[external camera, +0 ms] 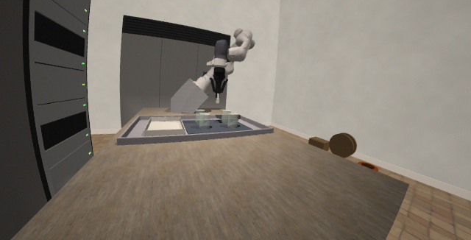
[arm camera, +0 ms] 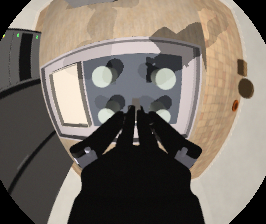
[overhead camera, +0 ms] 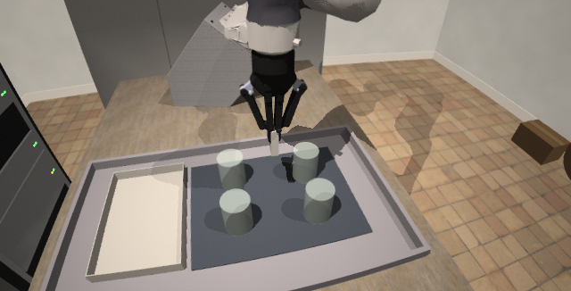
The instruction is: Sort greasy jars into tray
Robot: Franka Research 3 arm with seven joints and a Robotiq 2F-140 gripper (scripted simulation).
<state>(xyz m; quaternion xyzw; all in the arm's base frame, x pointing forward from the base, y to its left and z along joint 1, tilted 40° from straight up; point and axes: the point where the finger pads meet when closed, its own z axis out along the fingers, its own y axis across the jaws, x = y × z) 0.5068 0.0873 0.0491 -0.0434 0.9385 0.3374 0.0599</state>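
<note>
My gripper is now 190 mm above the rimmed steel table top, 110 mm to the left of it and 40 mm short of it. The rest, counted from my hand: dark drying mat 180 mm below, 10 mm to the right, 10 mm ahead; cream tray 320 mm to the right, 180 mm below, 60 mm ahead.
</note>
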